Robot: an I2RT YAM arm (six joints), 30 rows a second.
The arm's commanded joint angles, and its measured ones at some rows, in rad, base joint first. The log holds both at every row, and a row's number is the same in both.
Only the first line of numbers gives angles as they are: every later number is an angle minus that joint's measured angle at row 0.
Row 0, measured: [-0.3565 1.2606 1.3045 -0.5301 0.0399 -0.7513]
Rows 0 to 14, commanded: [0.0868 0.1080 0.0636 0.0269 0.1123 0.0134]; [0.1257 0.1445 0.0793 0.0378 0.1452 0.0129]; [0.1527 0.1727 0.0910 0.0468 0.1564 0.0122]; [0.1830 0.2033 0.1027 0.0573 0.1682 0.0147]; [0.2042 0.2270 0.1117 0.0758 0.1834 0.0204]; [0.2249 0.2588 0.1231 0.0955 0.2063 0.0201]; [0.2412 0.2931 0.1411 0.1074 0.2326 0.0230]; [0.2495 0.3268 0.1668 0.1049 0.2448 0.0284]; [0.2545 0.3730 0.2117 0.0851 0.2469 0.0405]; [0.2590 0.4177 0.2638 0.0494 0.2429 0.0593]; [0.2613 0.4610 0.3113 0.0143 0.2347 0.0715]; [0.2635 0.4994 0.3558 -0.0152 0.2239 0.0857]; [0.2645 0.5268 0.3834 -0.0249 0.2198 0.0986]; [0.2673 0.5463 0.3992 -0.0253 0.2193 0.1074]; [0.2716 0.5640 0.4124 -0.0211 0.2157 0.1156]
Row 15, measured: [0.2594 0.5306 0.3723 -0.0072 0.2212 0.0686]
